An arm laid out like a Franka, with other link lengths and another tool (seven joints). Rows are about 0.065 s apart.
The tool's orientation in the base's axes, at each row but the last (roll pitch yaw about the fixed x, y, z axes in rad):
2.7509, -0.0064, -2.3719
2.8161, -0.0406, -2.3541
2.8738, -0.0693, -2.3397
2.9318, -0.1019, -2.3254
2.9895, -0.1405, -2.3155
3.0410, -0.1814, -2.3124
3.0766, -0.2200, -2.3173
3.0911, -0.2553, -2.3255
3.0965, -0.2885, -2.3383
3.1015, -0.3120, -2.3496
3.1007, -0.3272, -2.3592
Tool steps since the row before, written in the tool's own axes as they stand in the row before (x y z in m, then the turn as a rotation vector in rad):
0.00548, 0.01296, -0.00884, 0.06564, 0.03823, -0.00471
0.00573, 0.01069, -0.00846, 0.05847, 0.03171, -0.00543
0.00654, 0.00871, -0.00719, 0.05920, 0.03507, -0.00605
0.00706, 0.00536, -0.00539, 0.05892, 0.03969, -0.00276
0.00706, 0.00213, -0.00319, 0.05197, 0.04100, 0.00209
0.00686, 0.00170, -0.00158, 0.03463, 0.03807, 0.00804
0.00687, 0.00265, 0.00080, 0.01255, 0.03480, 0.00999
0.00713, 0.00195, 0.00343, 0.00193, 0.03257, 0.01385
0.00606, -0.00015, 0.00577, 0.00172, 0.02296, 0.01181
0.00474, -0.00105, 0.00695, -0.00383, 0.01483, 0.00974
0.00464, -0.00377, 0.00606, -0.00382, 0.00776, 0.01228
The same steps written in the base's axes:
-0.00987, 0.00243, 0.01314, -0.07040, -0.02150, 0.01933
-0.00897, 0.00151, 0.01166, -0.06085, -0.02098, 0.01765
-0.00876, 0.00029, 0.00967, -0.06349, -0.01929, 0.01918
-0.00737, -0.00182, 0.00707, -0.06725, -0.01569, 0.01690
-0.00560, -0.00368, 0.00443, -0.06451, -0.00973, 0.01138
-0.00548, -0.00371, 0.00295, -0.05204, 0.00046, 0.00214
-0.00662, -0.00319, 0.00089, -0.03543, 0.01380, -0.00478
-0.00685, -0.00418, -0.00142, -0.02759, 0.01916, -0.01131
-0.00525, -0.00529, -0.00381, -0.02016, 0.01291, -0.00983
-0.00413, -0.00528, -0.00519, -0.01023, 0.01128, -0.00987
-0.00205, -0.00700, -0.00439, -0.00598, 0.00570, -0.01255

